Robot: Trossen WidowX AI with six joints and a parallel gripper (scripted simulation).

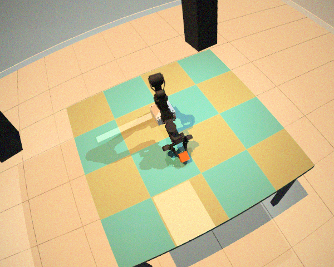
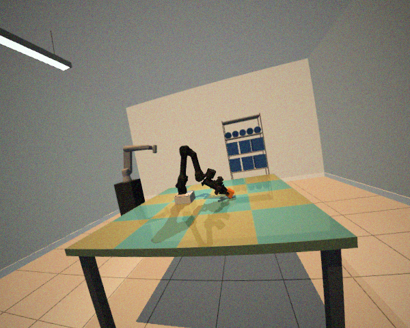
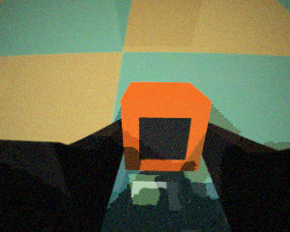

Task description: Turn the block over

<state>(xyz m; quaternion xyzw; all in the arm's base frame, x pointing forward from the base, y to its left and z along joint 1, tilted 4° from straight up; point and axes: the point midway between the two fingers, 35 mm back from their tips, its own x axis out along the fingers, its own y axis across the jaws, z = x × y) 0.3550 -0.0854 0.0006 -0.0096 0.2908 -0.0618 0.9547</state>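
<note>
The block is 10 mm behind my gripper tip.
</note>
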